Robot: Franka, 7 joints.
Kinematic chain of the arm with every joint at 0, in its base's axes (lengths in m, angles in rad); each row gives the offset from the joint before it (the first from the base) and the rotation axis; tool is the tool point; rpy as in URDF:
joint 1: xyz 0 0 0.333 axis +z
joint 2: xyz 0 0 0 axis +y
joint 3: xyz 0 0 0.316 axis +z
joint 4: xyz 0.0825 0 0 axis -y
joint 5: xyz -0.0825 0 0.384 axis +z
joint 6: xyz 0 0 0 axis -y
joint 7: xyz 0.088 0 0 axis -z
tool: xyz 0 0 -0.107 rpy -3.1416 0 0
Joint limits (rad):
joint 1: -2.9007..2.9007
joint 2: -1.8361..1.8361
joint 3: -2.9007..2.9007
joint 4: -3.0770..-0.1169
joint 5: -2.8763..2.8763
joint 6: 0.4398..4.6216
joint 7: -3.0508..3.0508
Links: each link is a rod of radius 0.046 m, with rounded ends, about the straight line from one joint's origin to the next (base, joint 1, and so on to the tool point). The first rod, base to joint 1, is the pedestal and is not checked.
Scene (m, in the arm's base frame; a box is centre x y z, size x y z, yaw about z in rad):
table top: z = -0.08
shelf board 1: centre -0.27 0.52 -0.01 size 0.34 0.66 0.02 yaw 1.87
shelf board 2: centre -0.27 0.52 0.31 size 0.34 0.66 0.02 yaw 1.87
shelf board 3: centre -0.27 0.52 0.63 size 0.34 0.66 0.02 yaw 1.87
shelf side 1: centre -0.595 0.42 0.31 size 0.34 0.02 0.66 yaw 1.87
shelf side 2: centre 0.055 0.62 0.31 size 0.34 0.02 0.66 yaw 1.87
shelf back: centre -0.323 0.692 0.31 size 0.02 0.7 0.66 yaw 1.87
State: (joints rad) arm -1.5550 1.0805 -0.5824 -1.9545 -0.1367 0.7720 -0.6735
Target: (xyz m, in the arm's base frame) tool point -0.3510 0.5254 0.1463
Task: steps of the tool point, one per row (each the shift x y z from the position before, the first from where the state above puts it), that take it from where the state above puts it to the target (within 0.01 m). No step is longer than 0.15 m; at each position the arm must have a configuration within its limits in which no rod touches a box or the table.
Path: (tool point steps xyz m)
1: -0.0601 0.1222 -0.0162
2: -0.0218 0.1290 0.0033
3: 0.0157 0.1218 0.0204
4: 0.0480 0.1021 0.0342
5: -0.0608 0.1056 0.0035
6: -0.0331 0.1117 0.0068
7: -0.0051 0.1037 -0.0103

